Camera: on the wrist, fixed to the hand. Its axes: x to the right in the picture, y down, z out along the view.
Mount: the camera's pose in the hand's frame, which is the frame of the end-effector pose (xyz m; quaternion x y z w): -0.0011 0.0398 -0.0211 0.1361 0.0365 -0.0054 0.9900
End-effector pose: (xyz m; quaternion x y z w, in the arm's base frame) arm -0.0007 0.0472 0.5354 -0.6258 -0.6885 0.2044 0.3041
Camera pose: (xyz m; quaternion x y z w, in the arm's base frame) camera 0.0429 0.0493 0.5243 -0.5819 -0.6461 0.2716 0.4125
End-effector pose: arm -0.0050 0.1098 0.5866 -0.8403 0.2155 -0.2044 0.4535
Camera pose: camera -0.0243 0.0764 0.5633 -0.7639 0.1975 -0.2648 0.5544
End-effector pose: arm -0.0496 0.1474 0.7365 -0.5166 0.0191 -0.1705 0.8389
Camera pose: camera -0.0444 0.1458 0.6918 -0.3911 0.0235 -0.1948 0.8992
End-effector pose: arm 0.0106 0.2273 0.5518 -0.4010 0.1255 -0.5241 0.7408
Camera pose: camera 0.0242 0.2236 0.5090 -0.2777 0.0778 -0.5546 0.7806
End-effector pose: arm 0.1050 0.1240 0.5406 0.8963 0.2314 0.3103 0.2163
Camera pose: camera 0.1015 0.0967 0.5763 0.9042 0.2841 0.3073 0.0854
